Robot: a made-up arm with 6 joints. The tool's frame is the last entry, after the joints. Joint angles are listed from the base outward.
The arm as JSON. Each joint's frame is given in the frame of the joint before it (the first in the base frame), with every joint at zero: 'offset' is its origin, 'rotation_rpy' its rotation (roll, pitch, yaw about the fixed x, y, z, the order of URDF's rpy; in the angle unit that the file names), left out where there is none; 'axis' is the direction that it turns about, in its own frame. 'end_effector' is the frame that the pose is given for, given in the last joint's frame.
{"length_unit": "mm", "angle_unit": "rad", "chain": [
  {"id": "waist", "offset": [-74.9, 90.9, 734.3], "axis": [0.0, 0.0, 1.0]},
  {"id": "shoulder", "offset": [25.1, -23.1, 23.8], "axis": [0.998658, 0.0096, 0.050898]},
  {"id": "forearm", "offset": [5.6, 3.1, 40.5], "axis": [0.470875, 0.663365, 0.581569]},
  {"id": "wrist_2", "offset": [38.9, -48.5, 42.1], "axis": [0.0, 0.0, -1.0]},
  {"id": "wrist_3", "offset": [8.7, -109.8, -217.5], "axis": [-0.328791, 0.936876, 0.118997]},
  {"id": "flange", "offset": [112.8, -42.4, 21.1], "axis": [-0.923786, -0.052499, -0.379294]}
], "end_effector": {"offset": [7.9, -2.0, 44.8], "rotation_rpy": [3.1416, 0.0, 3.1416]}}
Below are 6 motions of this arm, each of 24 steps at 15 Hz.
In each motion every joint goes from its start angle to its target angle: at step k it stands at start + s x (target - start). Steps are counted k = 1, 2, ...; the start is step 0. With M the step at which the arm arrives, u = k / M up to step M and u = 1 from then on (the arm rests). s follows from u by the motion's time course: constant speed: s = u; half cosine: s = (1 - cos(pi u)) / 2; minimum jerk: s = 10 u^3 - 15 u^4 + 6 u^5.
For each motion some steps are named. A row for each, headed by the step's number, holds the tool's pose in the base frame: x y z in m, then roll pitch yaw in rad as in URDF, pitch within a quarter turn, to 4 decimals.
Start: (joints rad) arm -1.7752 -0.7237 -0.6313 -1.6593 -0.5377 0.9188
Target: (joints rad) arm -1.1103 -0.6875 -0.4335 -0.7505 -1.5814 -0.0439
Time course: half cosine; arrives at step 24
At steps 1, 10, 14, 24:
1: -0.1378 -0.1252 0.8106 -1.7772 -0.1486 2.4782
10: -0.1290 -0.1277 0.9022 -2.1711 0.2698 2.7048
14: -0.1503 -0.1201 0.9465 -2.3727 0.5749 2.9361
24: -0.2025 -0.1177 0.9664 -2.3506 0.9747 -2.7474

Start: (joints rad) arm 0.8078 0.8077 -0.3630 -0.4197 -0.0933 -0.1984
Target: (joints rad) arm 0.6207 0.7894 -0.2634 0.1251 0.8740 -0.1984
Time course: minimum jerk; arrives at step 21
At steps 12, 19, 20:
12: 0.1879 0.1296 0.5515 2.4254 -0.2512 -2.2269
19: 0.1558 0.1140 0.5009 2.3314 -0.6136 -2.1435
20: 0.1551 0.1137 0.5000 2.3283 -0.6197 -2.1409

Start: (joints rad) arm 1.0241 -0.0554 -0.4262 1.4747 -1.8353 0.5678
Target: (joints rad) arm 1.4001 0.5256 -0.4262 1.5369 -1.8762 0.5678
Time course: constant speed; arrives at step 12
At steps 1, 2, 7, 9, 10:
1: -0.1123 -0.0057 0.6580 1.4829 0.4775 0.5895
2: -0.1141 -0.0038 0.6582 1.5308 0.4968 0.6398
7: -0.1248 0.0026 0.6638 1.7826 0.5838 0.9078
9: -0.1294 0.0033 0.6684 1.8893 0.6133 1.0230
10: -0.1316 0.0032 0.6711 1.9440 0.6268 1.0824

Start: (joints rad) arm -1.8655 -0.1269 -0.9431 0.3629 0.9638 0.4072
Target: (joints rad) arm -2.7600 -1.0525 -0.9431 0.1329 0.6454 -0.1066
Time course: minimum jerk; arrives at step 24
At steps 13, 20, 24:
13: -0.3087 0.2170 0.9872 -2.2463 0.5394 -0.0116
20: -0.2073 0.1839 1.0609 -1.9249 0.6888 0.0505
24: -0.2002 0.1771 1.0651 -1.8886 0.6911 0.0610

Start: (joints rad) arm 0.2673 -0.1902 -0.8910 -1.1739 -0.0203 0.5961
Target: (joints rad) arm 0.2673 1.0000 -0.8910 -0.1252 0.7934 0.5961
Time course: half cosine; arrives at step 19
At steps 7, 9, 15, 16, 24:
7: 0.2052 -0.0342 0.8098 -2.0348 0.2925 -2.7216
9: 0.2088 -0.0655 0.7617 -2.2448 0.2395 -2.9585
15: 0.1752 -0.0729 0.5828 -2.7399 -0.2945 2.9576
16: 0.1674 -0.0650 0.5638 -2.7882 -0.3693 2.9517
24: 0.1558 -0.0519 0.5395 -2.8564 -0.4715 2.9556

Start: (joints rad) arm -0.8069 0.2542 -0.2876 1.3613 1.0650 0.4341
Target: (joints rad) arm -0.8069 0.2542 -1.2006 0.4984 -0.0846 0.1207
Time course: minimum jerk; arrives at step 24
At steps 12, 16, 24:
12: -0.2845 -0.1084 0.6564 -3.0586 -0.1629 0.9468
16: -0.3117 -0.0927 0.7349 2.9708 0.3480 0.8839
24: -0.3242 -0.0611 0.7807 2.7592 0.7123 0.7753

